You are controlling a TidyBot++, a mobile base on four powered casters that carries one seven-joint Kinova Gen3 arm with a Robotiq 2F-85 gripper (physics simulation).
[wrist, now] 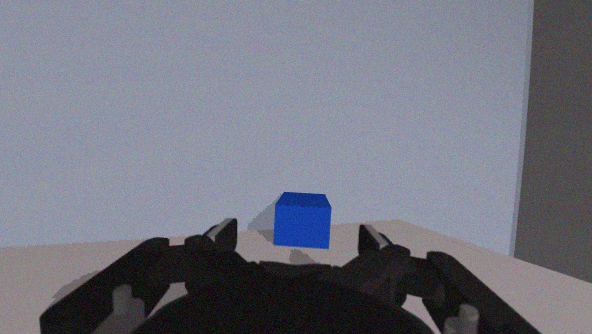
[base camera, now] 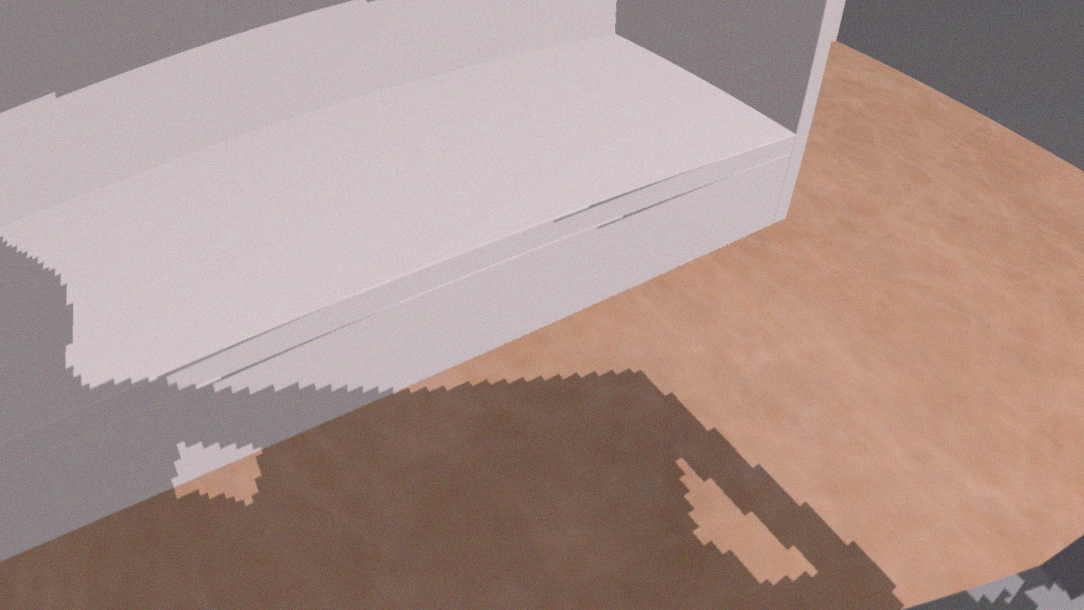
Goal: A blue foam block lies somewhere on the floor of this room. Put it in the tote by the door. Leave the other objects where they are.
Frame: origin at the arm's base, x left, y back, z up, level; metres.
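Seen in the pictures: gripper, fingertip midpoint: (wrist: 297,234).
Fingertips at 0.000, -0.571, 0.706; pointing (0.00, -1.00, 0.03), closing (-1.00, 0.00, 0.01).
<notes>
A point is followed by its place in that frame, as x, y, z.
The blue foam block (wrist: 302,226) @[-0.004, -0.654, 0.687] shows in the wrist view, a little below the middle, on a pale surface close to an upright blue-grey panel. It appears between the two fingertips but beyond them, not gripped. My gripper (wrist: 297,234) @[0.000, -0.571, 0.706] is open, with its black fingers wide apart on either side of the block in the picture. The block and the gripper do not show in the base camera view. The tote by the door does not show in either view.
A white open-fronted unit (base camera: 591,261) @[-0.071, -0.449, -0.348] stands on the wood-coloured floor (base camera: 947,326) @[-0.384, -0.387, -0.396] in the base view, with a low front board and an upright right side. A shadow covers the near floor. In the wrist view, the upright panel (wrist: 280,100) @[0.036, -0.746, 0.842] ends at a dark area on the right.
</notes>
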